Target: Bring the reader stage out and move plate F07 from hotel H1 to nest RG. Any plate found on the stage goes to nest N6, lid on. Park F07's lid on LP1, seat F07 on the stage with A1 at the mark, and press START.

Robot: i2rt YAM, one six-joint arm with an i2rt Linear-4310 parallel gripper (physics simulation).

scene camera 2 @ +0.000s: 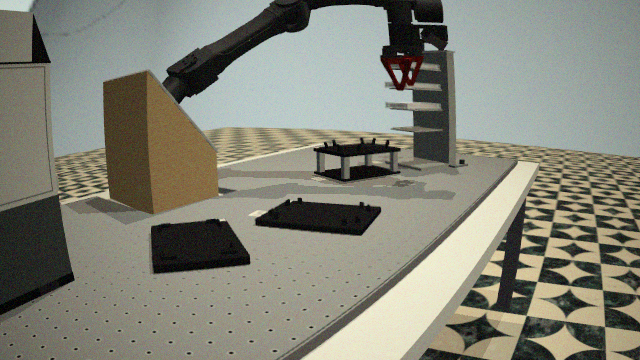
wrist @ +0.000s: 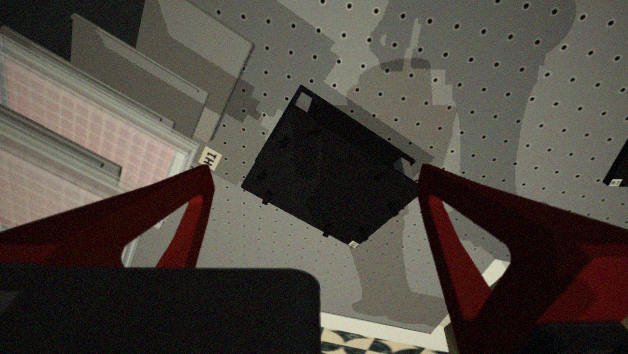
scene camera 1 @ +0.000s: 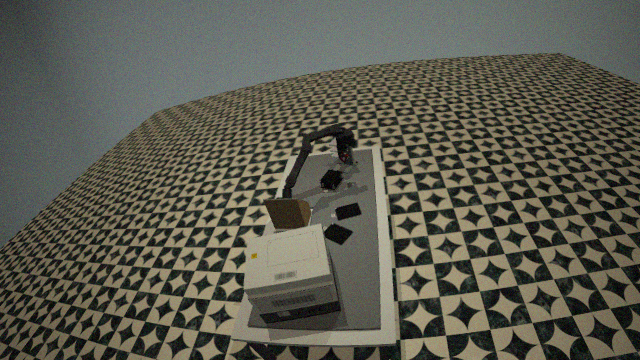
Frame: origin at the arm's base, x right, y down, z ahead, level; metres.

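Seen in the pictures: gripper, between the fingertips: [scene camera 2: 405, 88] [wrist: 315, 176] [scene camera 1: 343, 158]; arm's base, origin of its link: [scene camera 2: 156, 111] [scene camera 1: 287, 200].
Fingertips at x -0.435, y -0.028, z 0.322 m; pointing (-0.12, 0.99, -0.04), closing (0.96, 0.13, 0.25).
Pixels of each thing's middle, then the offset from my fingertips to it.
- Hotel H1, middle of its body: [wrist: 5, 127] [scene camera 2: 424, 99] [scene camera 1: 341, 148] dx -0.190, dy +0.027, dz -0.050 m
- white reader, middle of its body: [scene camera 1: 292, 272] dx +1.001, dy +0.046, dz -0.122 m
My gripper [scene camera 1: 345, 158] [scene camera 2: 406, 86] [wrist: 315, 176] is open and empty. It hangs high, in front of the hotel's upper shelves in the scene camera 2 view. Hotel H1 [scene camera 2: 452, 110] is a tall grey rack with plates on several shelves. In the wrist view, lidded plates with pinkish wells [wrist: 90, 90] [wrist: 30, 172] lie at the left, beside the left finger; which one is F07 cannot be told. The white reader [scene camera 1: 287, 270] [scene camera 2: 25, 135] stands at the table's near end in the scene camera 1 view. Its stage and START button do not show.
A black raised stand [scene camera 1: 331, 179] [scene camera 2: 357, 149] [wrist: 325, 165] on short posts stands near the hotel. Two flat black nests [scene camera 1: 348, 211] [scene camera 1: 338, 233] [scene camera 2: 317, 217] [scene camera 2: 200, 245] lie between it and the reader. A brown wedge-shaped block [scene camera 1: 287, 213] [scene camera 2: 165, 150] stands beside the reader, near the arm's base.
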